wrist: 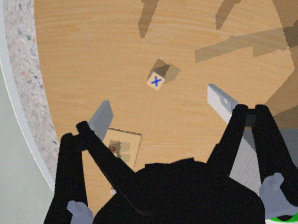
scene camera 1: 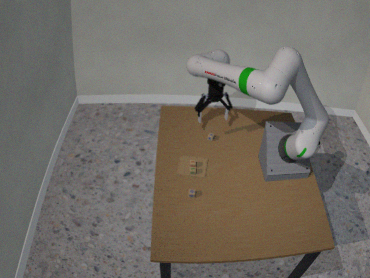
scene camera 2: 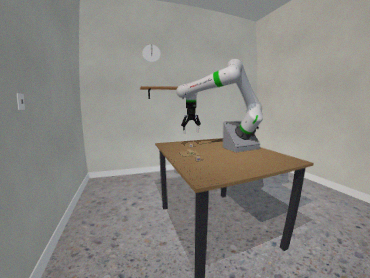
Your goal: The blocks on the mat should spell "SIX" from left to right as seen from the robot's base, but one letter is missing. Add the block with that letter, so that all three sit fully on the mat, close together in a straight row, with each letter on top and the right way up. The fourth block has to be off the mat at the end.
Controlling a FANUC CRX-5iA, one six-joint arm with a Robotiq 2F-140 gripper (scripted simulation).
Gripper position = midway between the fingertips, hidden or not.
In view: my gripper (wrist: 159, 100) and a mat (wrist: 128, 143).
